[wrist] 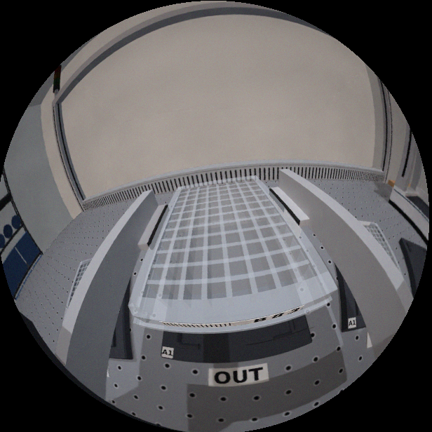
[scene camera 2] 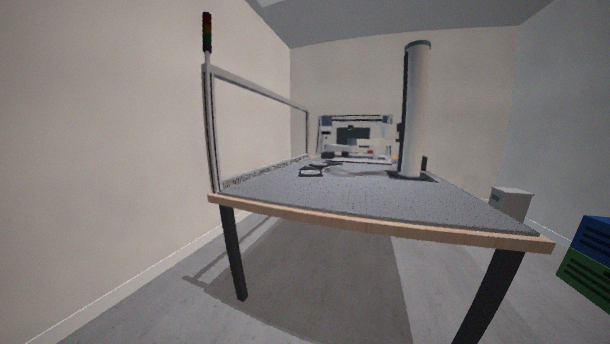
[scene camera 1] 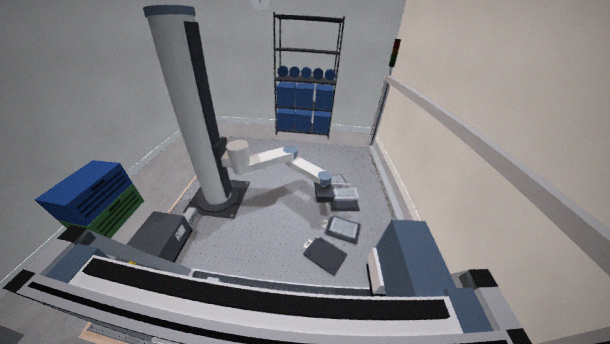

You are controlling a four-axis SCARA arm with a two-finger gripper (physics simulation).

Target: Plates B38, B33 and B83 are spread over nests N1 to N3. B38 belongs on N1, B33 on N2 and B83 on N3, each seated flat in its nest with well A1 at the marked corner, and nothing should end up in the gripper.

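Frame: origin at the arm's base, x ahead, y left, z up, level; metres.
Where they show: gripper, fingertip midpoint: [scene camera 2: 308, 158] [scene camera 1: 351, 191]; arm's base, origin of the base link: [scene camera 2: 408, 177] [scene camera 1: 219, 197].
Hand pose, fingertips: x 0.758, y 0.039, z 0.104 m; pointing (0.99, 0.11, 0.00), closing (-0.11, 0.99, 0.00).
Each offset is from my fingertips to the top centre of the thing. "pt": to the spot under its first point.
My gripper [wrist: 216, 188] [scene camera 1: 345, 193] is shut on a clear plate [wrist: 227, 287] by its two long sides and holds it level, raised above the dark OUT nest @(dx -0.025, dy -0.003, dz -0.076 m) [wrist: 240, 346] [scene camera 1: 351, 207]. The print on the plate's near edge is partly hidden, so I cannot read its name for certain. Another plate @(dx -0.077, dy +0.172, dz -0.065 m) [scene camera 1: 339, 178] [wrist: 78, 281] lies at the N1 nest [wrist: 122, 327], partly behind a finger. A third plate @(dx -0.044, dy -0.189, dz -0.065 m) [scene camera 1: 343, 228] lies in the N2 nest @(pt dx +0.002, dy -0.246, dz -0.068 m) [scene camera 1: 356, 237]; their names are not readable. The N3 nest @(dx -0.138, dy -0.336, dz -0.076 m) [scene camera 1: 326, 256] is bare. A1 tags mark the front left corners of OUT and N2.
The column [scene camera 1: 187, 110] [scene camera 2: 417, 110] stands left of the nests in scene camera 1. A blue-grey block @(pt dx -0.042, dy -0.587, dz +0.396 m) [scene camera 1: 412, 255] stands near N3. A guard frame [scene camera 2: 257, 91] runs along the table edge beyond the nests. A rack [scene camera 1: 309, 18] stands by the back wall.
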